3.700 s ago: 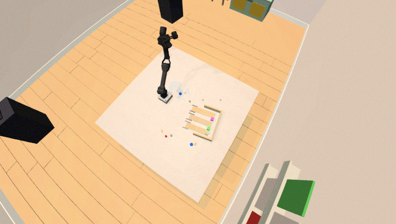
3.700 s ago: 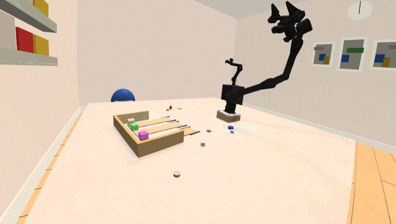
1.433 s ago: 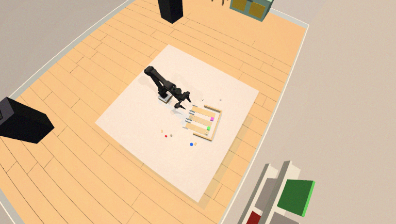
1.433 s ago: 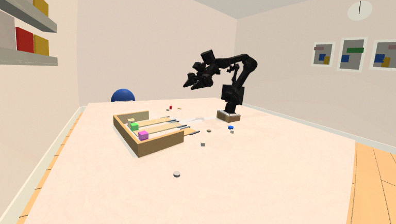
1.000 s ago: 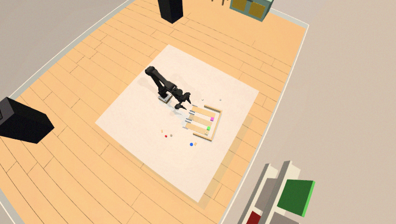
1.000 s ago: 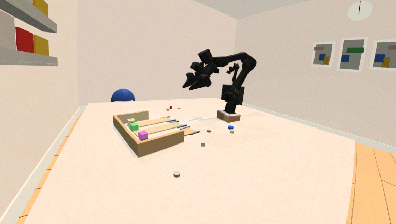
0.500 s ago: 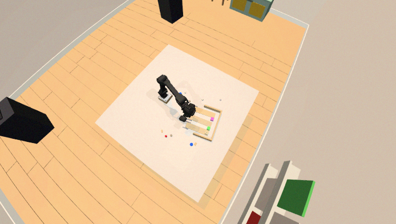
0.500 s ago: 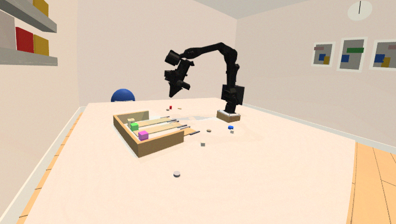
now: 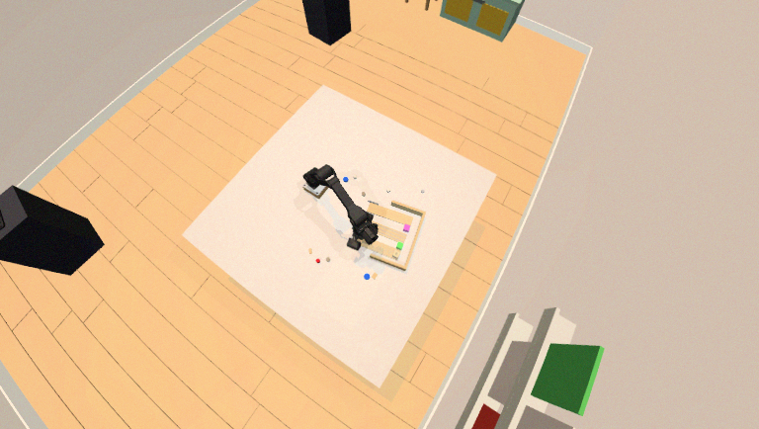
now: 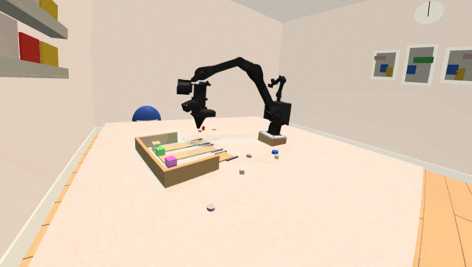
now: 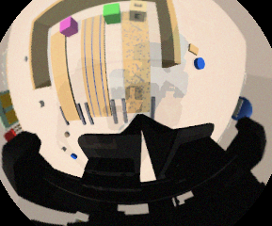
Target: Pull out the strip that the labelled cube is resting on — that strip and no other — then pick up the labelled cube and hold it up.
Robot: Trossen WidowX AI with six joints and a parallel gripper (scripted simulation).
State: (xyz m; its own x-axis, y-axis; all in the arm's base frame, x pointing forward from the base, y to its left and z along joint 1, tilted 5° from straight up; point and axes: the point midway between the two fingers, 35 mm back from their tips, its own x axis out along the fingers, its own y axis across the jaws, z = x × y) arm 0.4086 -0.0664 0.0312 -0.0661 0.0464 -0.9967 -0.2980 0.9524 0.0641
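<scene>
My gripper tip is 9 cm short of the speckled strip, 7 cm above it and 3 cm to the right of it. Also, from my gripper tip: labelled cube 19 cm ahead, 5 cm to the left, 5 cm below; grey disc 44 cm to the left, 8 cm ahead, 7 cm below; red piece 23 cm to the right, 9 cm behind, 6 cm below.
</scene>
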